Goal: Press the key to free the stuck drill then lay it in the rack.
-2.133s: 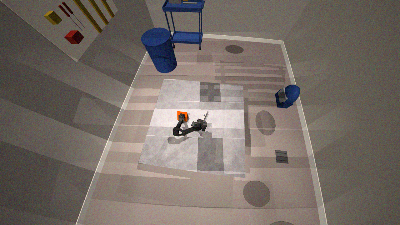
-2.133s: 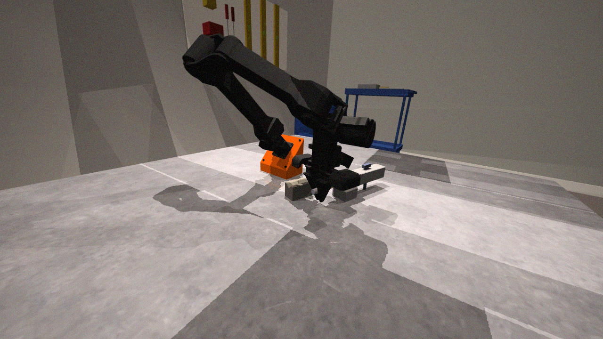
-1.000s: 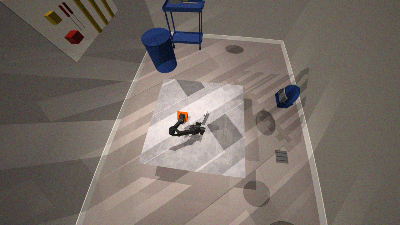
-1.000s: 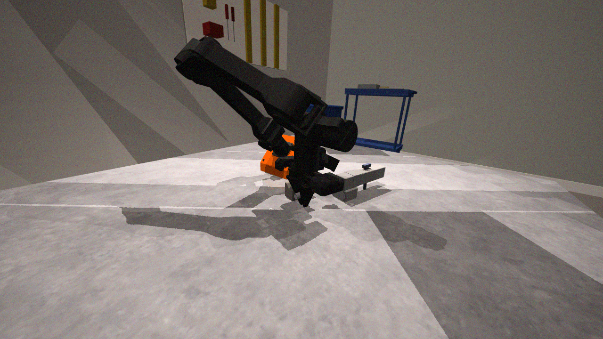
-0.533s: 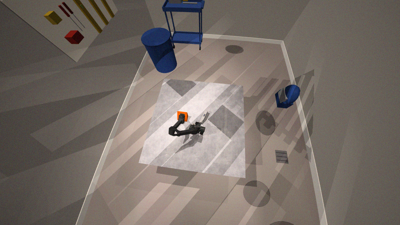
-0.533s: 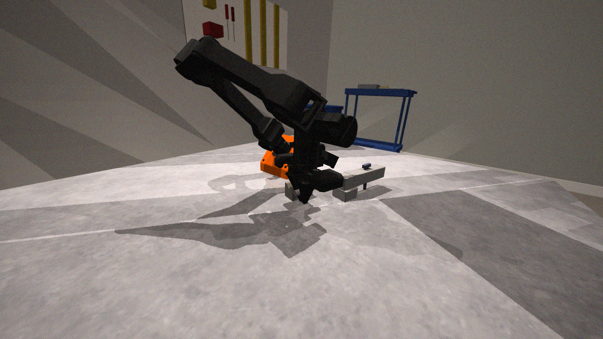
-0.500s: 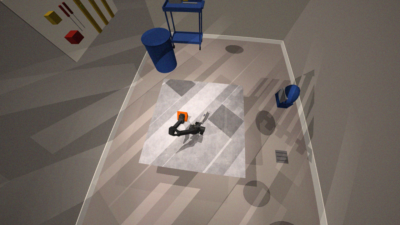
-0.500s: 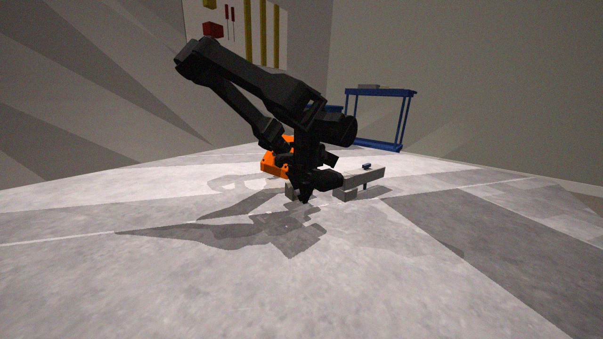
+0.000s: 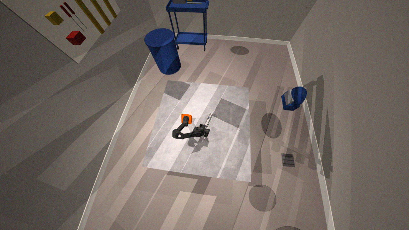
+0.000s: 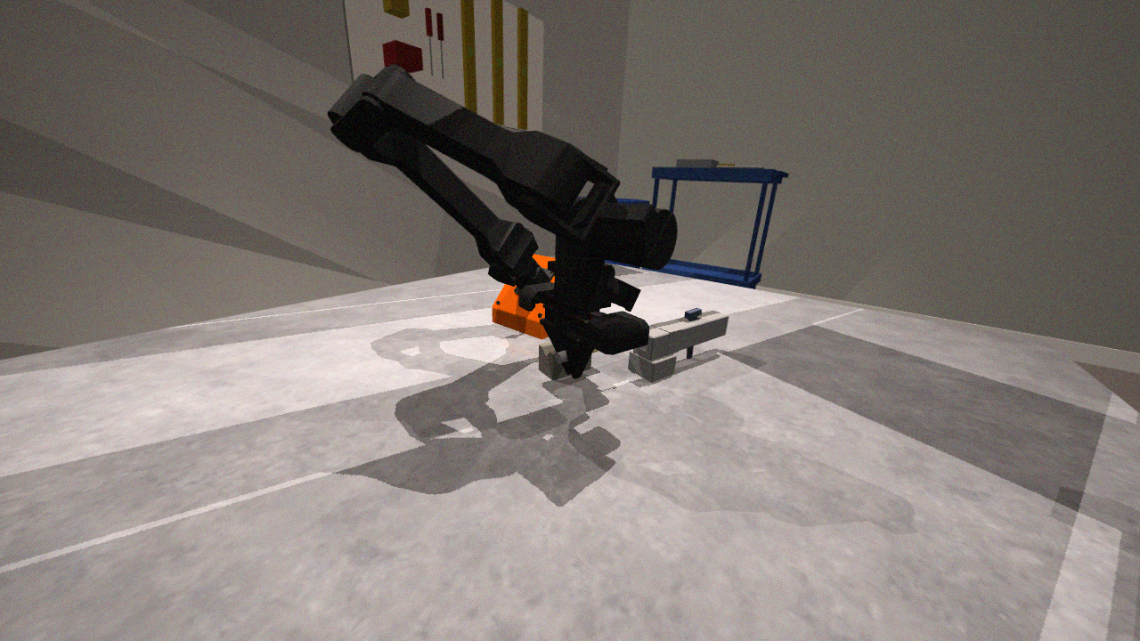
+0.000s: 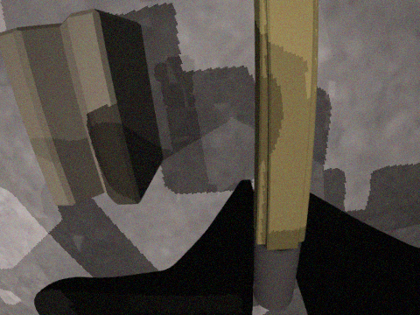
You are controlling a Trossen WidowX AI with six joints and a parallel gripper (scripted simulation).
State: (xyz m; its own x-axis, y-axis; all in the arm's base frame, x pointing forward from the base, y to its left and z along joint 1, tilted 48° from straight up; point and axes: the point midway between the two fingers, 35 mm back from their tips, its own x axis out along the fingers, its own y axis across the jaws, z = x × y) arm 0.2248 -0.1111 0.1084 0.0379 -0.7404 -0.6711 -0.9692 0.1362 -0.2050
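The drill lies 10 mm ahead of my gripper tip, 40 mm to the left of it and 30 mm above it. The rest, counted from my gripper tip: blue key (60 mm ahead, 220 mm to the left, 20 mm above); then rack (60 mm behind, 50 mm to the left, 10 mm below).
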